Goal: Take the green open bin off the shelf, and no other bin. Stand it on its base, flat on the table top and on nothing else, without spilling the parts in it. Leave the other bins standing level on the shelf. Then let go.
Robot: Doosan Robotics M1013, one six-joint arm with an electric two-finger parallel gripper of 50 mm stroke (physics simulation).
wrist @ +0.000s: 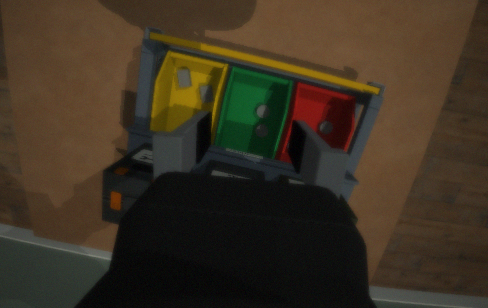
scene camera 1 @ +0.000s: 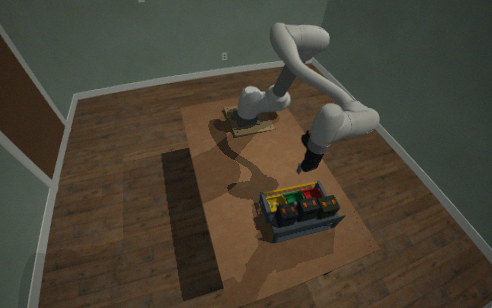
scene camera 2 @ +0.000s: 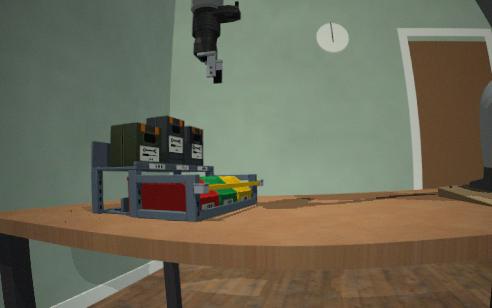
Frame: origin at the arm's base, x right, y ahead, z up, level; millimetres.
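Seen in the pictures: gripper, fingertip midpoint: (wrist: 250, 132) (scene camera 1: 302, 170) (scene camera 2: 214, 80); arm's base, link origin: (scene camera 1: 246, 118).
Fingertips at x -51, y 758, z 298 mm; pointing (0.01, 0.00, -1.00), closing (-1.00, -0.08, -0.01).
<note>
Pixels of each thing's middle, then the offset from my fingertips to it. Level surfaces: height alone.
- green open bin, body centre: (wrist: 251, 122) (scene camera 2: 196, 192) (scene camera 1: 295, 204) dx -3, dy +49, dz -276 mm
- yellow bin, body centre: (wrist: 189, 107) (scene camera 2: 215, 189) (scene camera 1: 277, 208) dx +109, dy +42, dz -276 mm
- red bin, body centre: (wrist: 312, 137) (scene camera 2: 172, 194) (scene camera 1: 313, 200) dx -115, dy +55, dz -276 mm
- yellow bar, body centre: (wrist: 266, 62) (scene camera 2: 236, 185) (scene camera 1: 290, 188) dx -8, dy -54, dz -259 mm
- brown table, surface height: dz -319 mm
The green open bin (scene camera 1: 294, 198) (scene camera 2: 227, 196) (wrist: 245, 97) sits in the lower front tier of the grey shelf (scene camera 1: 306, 231) (scene camera 2: 192, 204) (wrist: 366, 122), between the yellow bin (scene camera 1: 274, 203) (scene camera 2: 243, 194) (wrist: 172, 102) and the red bin (scene camera 1: 312, 193) (scene camera 2: 164, 196) (wrist: 317, 105). Two round grey parts lie in the green bin. Parts also show in the yellow and red bins. My gripper (scene camera 1: 300, 170) (scene camera 2: 215, 77) (wrist: 250, 132) is open and empty, well above the shelf. In the wrist view its fingers appear either side of the green bin's rear part, overlapping the yellow and red bins.
A yellow bar (scene camera 1: 290, 188) (scene camera 2: 232, 185) (wrist: 265, 62) runs along the shelf's front, before the bins. Several dark boxes with orange latches (scene camera 1: 309, 207) (scene camera 2: 167, 140) (wrist: 127, 192) stand on the upper tier behind. The shelf stands on the brown table (scene camera 1: 280, 145) (scene camera 2: 350, 225) (wrist: 410, 75).
</note>
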